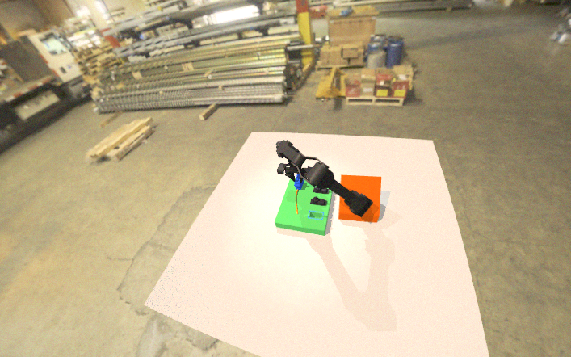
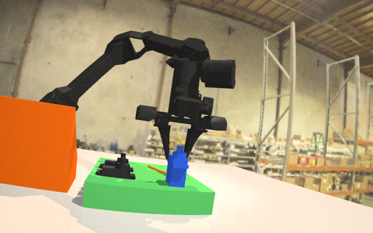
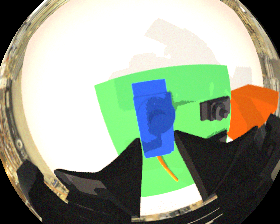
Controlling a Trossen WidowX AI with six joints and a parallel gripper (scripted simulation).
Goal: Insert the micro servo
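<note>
Now: gripper tip 8 cm to the right of the green deck, 7 cm above it and 2 cm past it.
</note>
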